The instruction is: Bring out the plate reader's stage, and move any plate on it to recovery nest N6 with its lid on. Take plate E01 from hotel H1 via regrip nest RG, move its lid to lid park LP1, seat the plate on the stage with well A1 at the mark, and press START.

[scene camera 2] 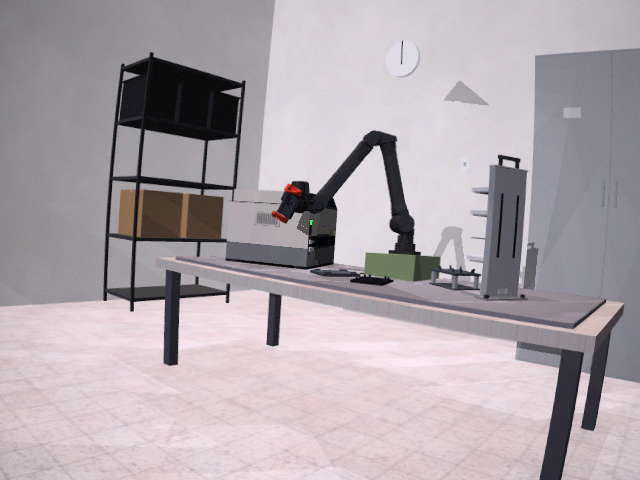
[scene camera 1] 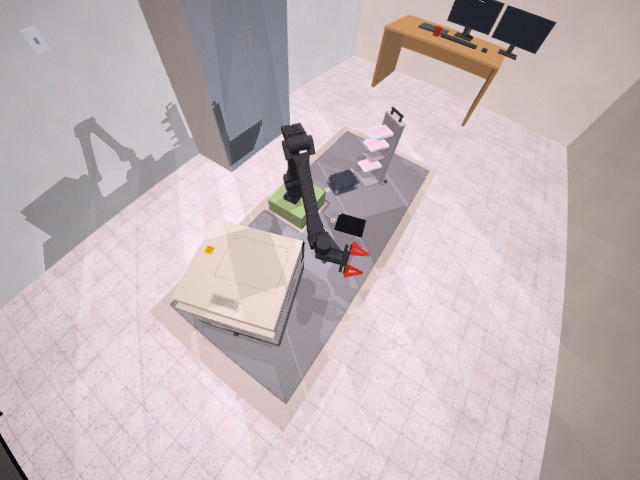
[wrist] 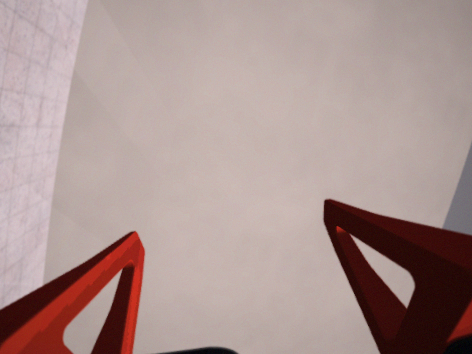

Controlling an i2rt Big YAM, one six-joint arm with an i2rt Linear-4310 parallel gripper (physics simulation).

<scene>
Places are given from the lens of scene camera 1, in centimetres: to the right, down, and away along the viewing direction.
plate reader [scene camera 1: 275, 338]: -16, 36, 84
</scene>
